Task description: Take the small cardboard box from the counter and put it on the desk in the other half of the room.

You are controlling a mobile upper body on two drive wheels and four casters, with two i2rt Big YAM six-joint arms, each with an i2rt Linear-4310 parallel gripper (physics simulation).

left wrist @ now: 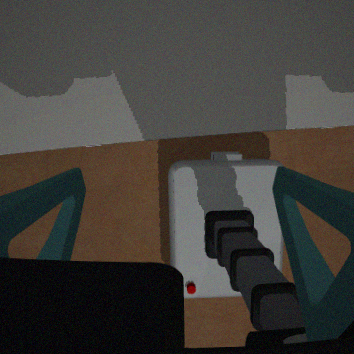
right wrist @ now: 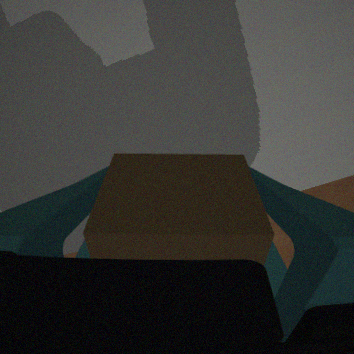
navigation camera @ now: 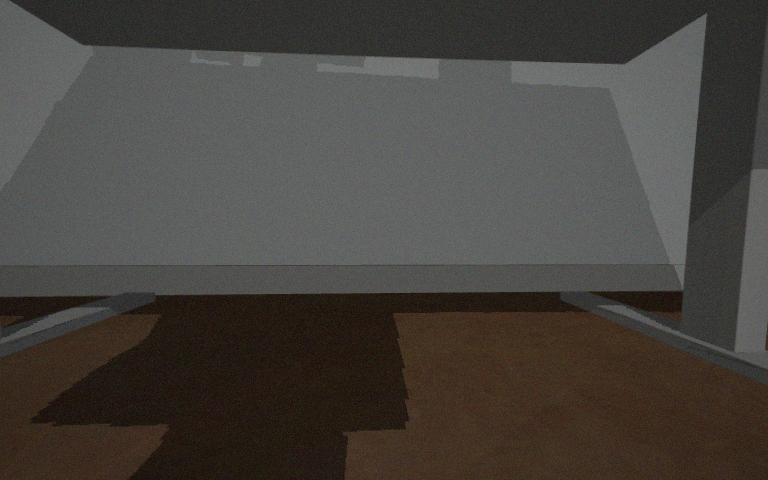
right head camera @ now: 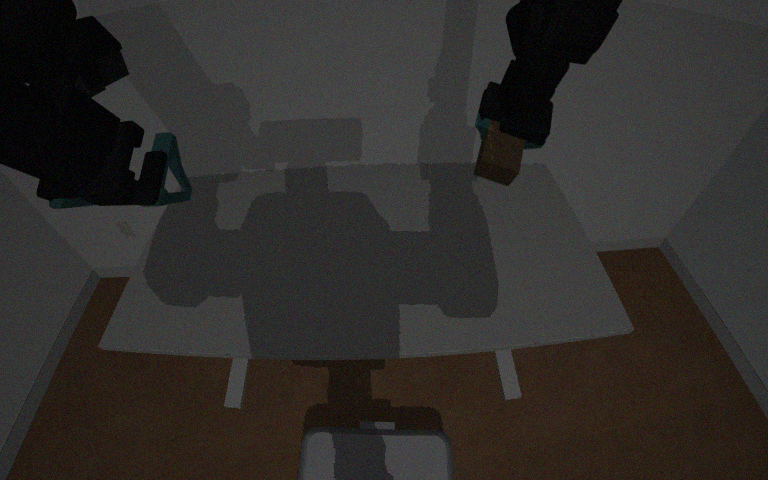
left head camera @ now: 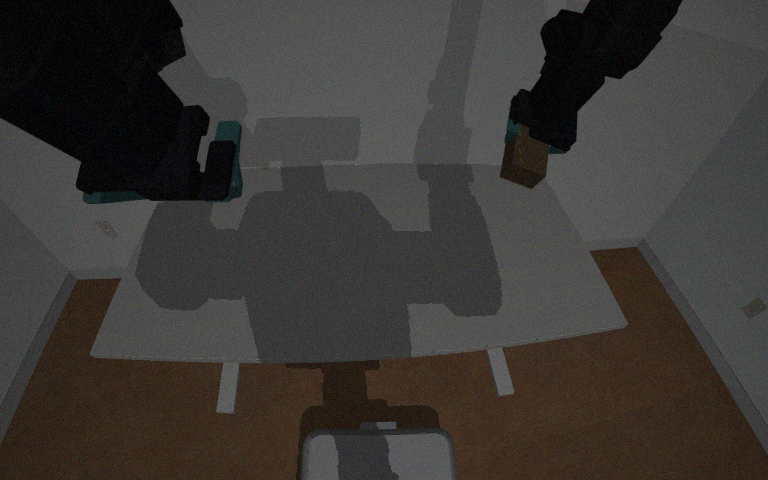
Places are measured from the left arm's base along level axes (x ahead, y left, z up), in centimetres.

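Where they show: left gripper, fingertip midpoint: (left wrist: 178, 177) (right head camera: 154, 195) (left head camera: 196, 191); right gripper, fingertip midpoint: (right wrist: 178, 176).
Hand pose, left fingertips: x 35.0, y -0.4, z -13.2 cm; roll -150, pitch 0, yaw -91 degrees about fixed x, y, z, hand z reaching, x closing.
Note:
Things, the pixels of their top centre, and the offset from my left fingertips. "*": a spot on its surface instead. Level surfaces: height alone.
- small brown cardboard box, middle of its top: (right wrist: 157, 322) (right head camera: 506, 125) (left head camera: 534, 130) dx +20.2, dy -43.3, dz -3.2 cm
- light grey desk, its level: dz -55.8 cm
- leg, surface spot: (navigation camera: 716, 237) * dx +47.6, dy -76.3, dz -107.2 cm
The small brown cardboard box (left head camera: 525, 164) (right head camera: 498, 155) (right wrist: 179, 210) is held in the air by my right gripper (left head camera: 535, 141) (right head camera: 506, 134) (right wrist: 178, 176), which is shut on it with a teal finger at each side. The light grey desk (left head camera: 543, 271) (right head camera: 555, 271) (left wrist: 60, 117) (right wrist: 310, 90) stands in front of me; in both head views the box overlaps its far right edge. How high the box hangs over it is hard to tell. My left gripper (left head camera: 169, 195) (right head camera: 127, 198) (left wrist: 178, 177) is wide open, with no object between its fingers. The counter does not show.
Walls stand behind and beside the desk. My pale base (left head camera: 419, 461) (right head camera: 419, 461) is near the desk's front edge. Desk feet (left head camera: 228, 387) (left head camera: 501, 370) stick out below it. The navigation view shows the desk's underside (navigation camera: 339, 25) and a leg (navigation camera: 716, 237) at the right.

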